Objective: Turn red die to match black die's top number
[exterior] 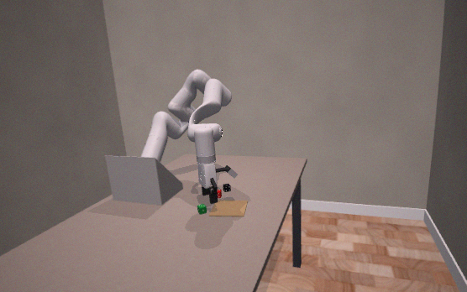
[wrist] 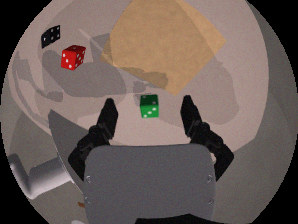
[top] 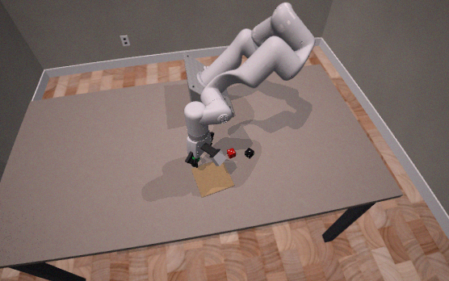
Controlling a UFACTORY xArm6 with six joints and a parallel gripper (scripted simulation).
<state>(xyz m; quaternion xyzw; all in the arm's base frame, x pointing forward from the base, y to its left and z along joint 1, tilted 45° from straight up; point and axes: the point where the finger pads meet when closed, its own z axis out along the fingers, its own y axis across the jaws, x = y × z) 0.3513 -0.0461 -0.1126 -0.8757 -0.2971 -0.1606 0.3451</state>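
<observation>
Now: hand 30 mm past the green die, 20 mm to the left of it and 50 mm above it. Round my hand: black die (10 mm ahead, 210 mm to the left, 50 mm below); then tan mat (70 mm ahead, 20 mm to the left, 60 mm below); then red die (10 mm behind, 130 mm to the left, 50 mm below).
</observation>
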